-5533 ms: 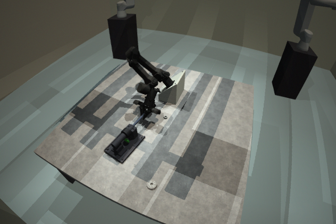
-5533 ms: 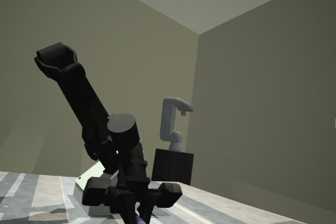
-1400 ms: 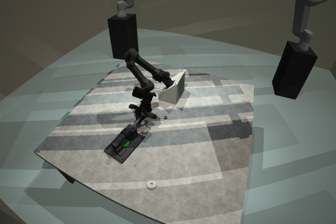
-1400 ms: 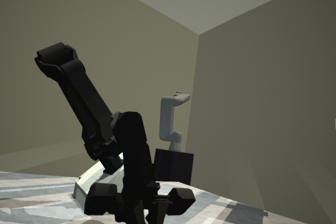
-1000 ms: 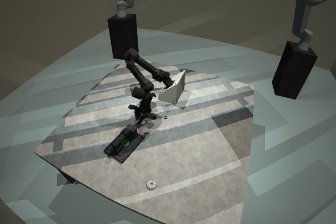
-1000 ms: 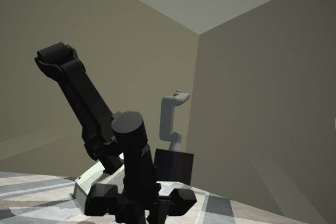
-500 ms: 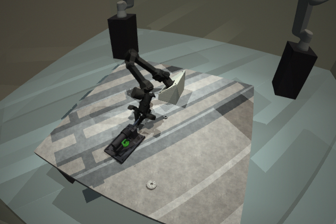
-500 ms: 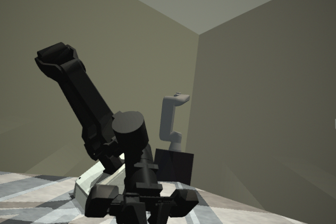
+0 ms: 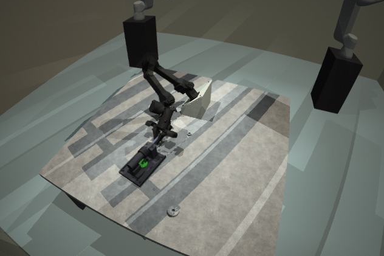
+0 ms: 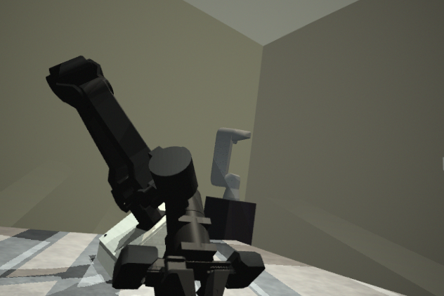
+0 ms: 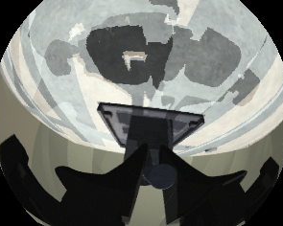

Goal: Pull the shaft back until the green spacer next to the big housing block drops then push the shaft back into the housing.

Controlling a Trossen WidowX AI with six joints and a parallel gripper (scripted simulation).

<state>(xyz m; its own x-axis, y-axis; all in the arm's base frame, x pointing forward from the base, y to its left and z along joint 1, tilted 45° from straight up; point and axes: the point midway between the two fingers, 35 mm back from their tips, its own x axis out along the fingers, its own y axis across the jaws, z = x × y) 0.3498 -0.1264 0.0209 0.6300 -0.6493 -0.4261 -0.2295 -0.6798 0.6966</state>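
Right now my gripper tip is 60 mm short of the blue-grey shaft, 20 mm to the left of it and 20 mm below it. Also, from my gripper tip: green spacer (120 mm ahead, 30 mm to the right, 40 mm below).
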